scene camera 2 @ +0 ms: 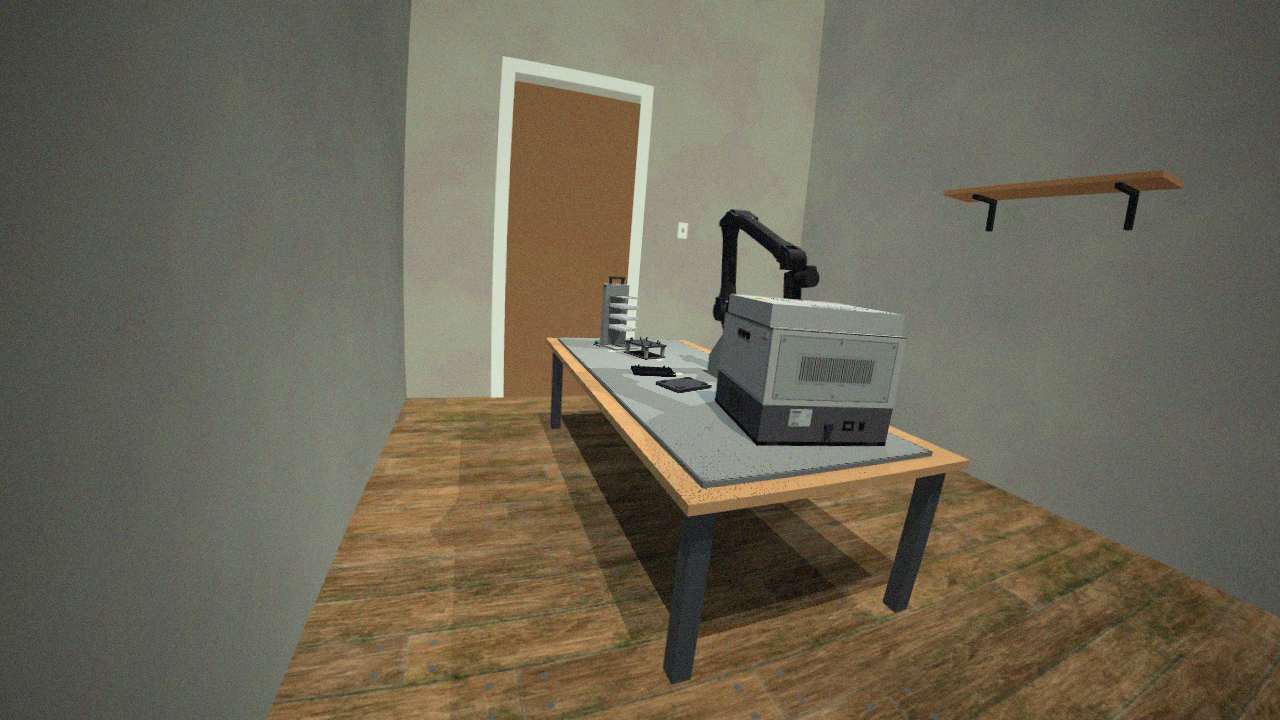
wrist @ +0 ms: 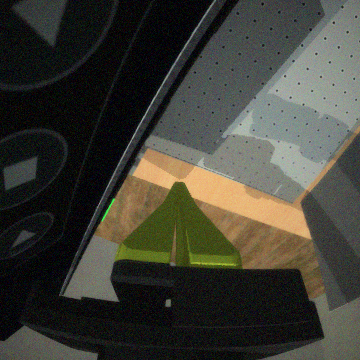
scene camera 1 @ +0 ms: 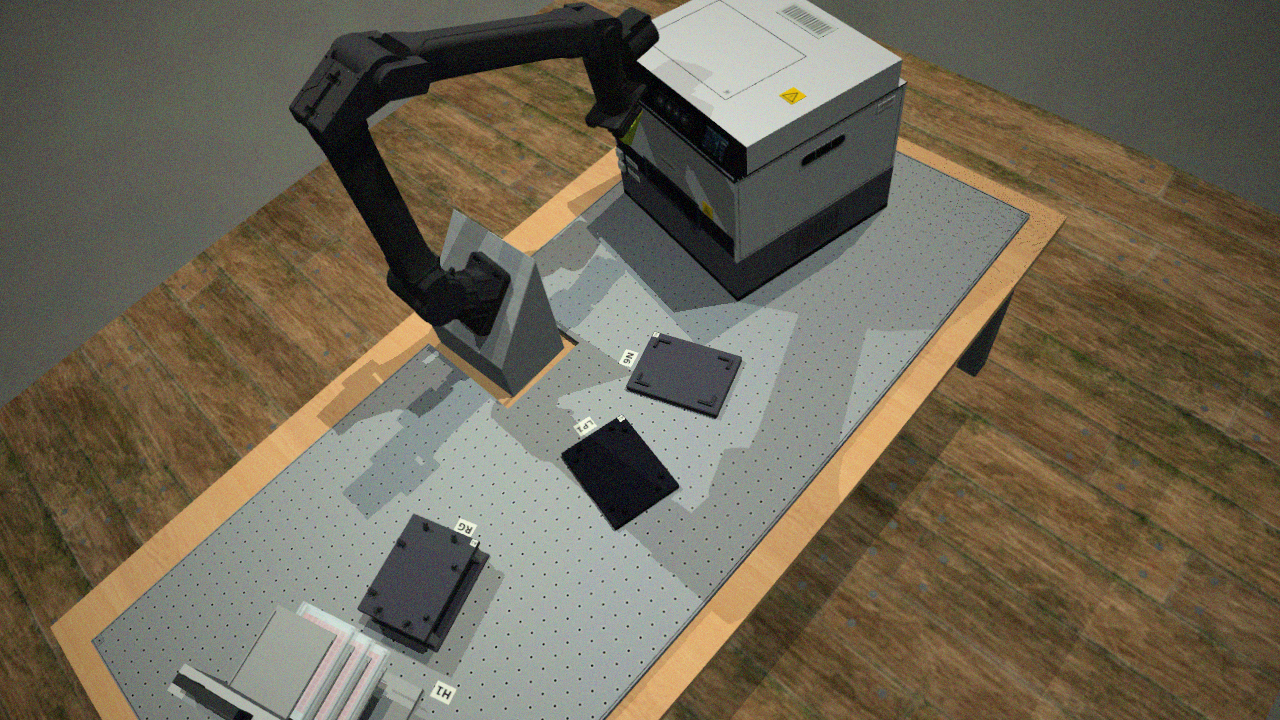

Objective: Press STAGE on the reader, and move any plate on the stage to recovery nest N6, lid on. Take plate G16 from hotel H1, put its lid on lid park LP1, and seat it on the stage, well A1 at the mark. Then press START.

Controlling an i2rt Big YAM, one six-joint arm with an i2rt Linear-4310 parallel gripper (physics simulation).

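Places are measured from the arm's base along level axes (x left, y back, z up), in centimetres.
Where they show: gripper, fingertip midpoint: (wrist: pixel 178 187) (scene camera 1: pixel 628 143); arm's base, link origin: (scene camera 1: pixel 483 293).
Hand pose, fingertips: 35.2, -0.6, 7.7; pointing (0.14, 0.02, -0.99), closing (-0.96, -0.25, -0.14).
Things, the pixels of their centre, and the offset from my fingertips, as dx, dy, dz. "spot": a spot on its surface instead.
- reader, body centre: (scene camera 1: pixel 750 130) (scene camera 2: pixel 800 363) +19.9, -10.7, -5.4
- Nest N6, body centre: (scene camera 1: pixel 684 372) (scene camera 2: pixel 683 383) -19.2, -28.5, -21.9
- Lid park LP1, body centre: (scene camera 1: pixel 618 469) (scene camera 2: pixel 653 370) -39.4, -32.9, -21.8
- Hotel H1, surface spot: (scene camera 1: pixel 284 658) spot: -90.3, -31.8, +2.6
- marked RG, body centre: (scene camera 1: pixel 423 579) (scene camera 2: pixel 645 347) -72.7, -25.1, -19.0
The reader (scene camera 1: pixel 819 134) (scene camera 2: pixel 805 376), a white and dark grey box, stands at the far end of the table. Round buttons with light symbols (wrist: pixel 21 172) fill the left of the wrist view. My gripper (scene camera 1: pixel 633 129) (wrist: pixel 178 187) is shut and empty, its green fingertips together beside the reader's front panel. No stage or plate shows at the reader. Nest N6 (scene camera 1: pixel 684 374) (scene camera 2: pixel 683 385) is a bare dark platform. Lid park LP1 (scene camera 1: pixel 619 471) (scene camera 2: pixel 652 370) is bare and black. Hotel H1 (scene camera 1: pixel 284 658) (scene camera 2: pixel 615 313) holds several plates; G16 cannot be told apart.
A raised dark stand marked RG (scene camera 1: pixel 420 577) (scene camera 2: pixel 646 347) stands between LP1 and the hotel. The arm's grey wedge base (scene camera 1: pixel 528 331) stands at the table's edge, and also shows at the right of the wrist view (wrist: pixel 335 240). A wall shelf (scene camera 2: pixel 1060 186) hangs away from the table.
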